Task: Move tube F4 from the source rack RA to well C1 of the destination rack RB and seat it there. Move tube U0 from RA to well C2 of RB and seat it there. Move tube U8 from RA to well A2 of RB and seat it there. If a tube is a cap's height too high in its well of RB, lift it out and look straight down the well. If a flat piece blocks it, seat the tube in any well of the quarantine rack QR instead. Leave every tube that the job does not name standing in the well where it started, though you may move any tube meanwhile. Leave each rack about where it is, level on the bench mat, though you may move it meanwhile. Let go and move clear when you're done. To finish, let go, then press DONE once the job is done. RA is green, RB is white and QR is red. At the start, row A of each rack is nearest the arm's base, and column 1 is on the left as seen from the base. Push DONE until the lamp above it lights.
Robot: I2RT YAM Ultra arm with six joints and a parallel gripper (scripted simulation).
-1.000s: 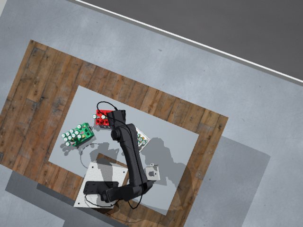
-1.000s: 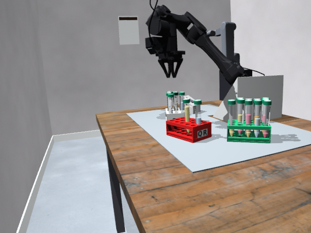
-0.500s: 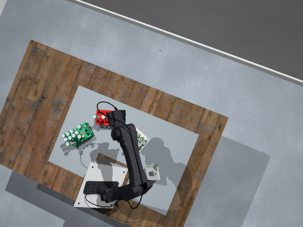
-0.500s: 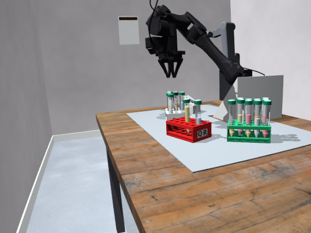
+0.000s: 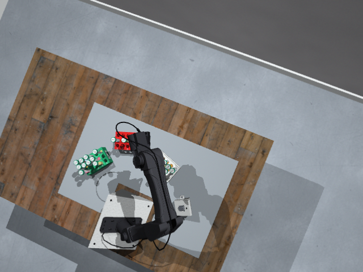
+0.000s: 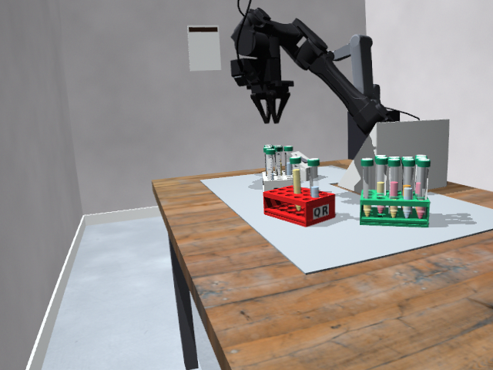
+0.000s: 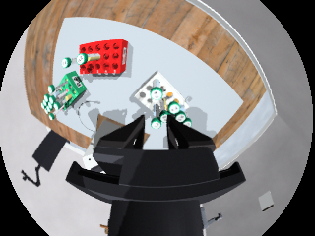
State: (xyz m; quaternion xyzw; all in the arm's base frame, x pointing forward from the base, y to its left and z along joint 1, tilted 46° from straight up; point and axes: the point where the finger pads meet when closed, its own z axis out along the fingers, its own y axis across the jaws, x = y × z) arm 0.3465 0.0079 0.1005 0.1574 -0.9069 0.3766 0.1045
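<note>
My hand is 30 mm short of the tube with yellow filling, 170 mm to the right of it and 130 mm above it. The rest, counted from my hand: red rack QR: 30 mm ahead, 170 mm to the left, 170 mm below; tube: 20 mm ahead, 210 mm to the left, 130 mm below; white rack RB: 30 mm behind, 30 mm to the right, 170 mm below.
</note>
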